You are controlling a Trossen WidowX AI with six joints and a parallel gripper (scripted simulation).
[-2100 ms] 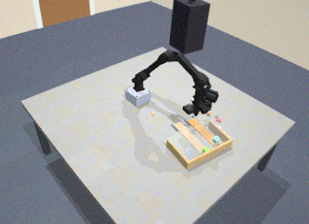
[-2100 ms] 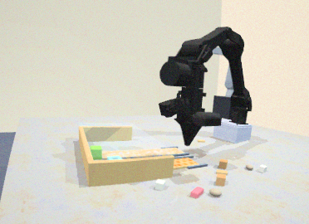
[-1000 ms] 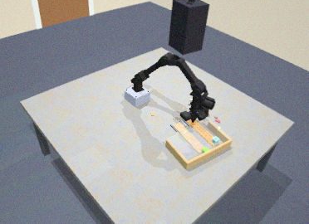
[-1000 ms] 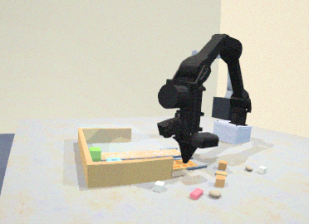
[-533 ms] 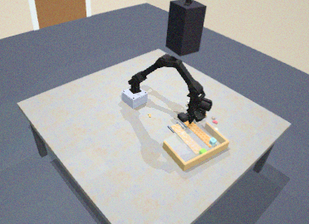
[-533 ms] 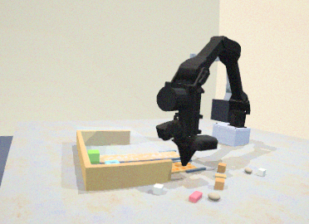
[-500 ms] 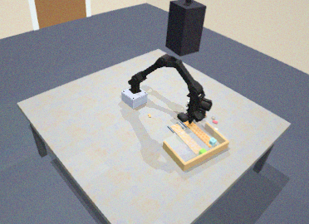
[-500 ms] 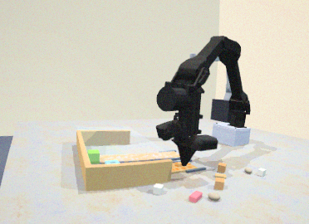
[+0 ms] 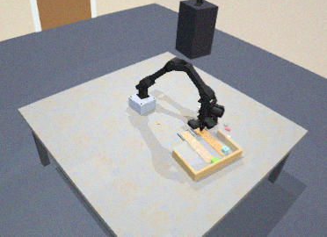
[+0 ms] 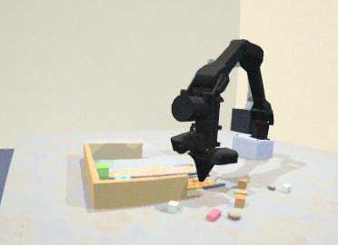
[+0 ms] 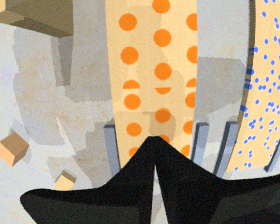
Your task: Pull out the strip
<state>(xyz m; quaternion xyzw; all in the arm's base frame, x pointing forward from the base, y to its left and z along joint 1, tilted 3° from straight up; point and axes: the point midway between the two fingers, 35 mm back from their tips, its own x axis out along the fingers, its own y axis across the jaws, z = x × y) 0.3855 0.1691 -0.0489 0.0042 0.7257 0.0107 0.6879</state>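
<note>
Right now the orange dotted strip is 9 cm ahead of my gripper tip. The rest, counted from my gripper tip: pink block: 15 cm to the left, 7 cm ahead.
</note>
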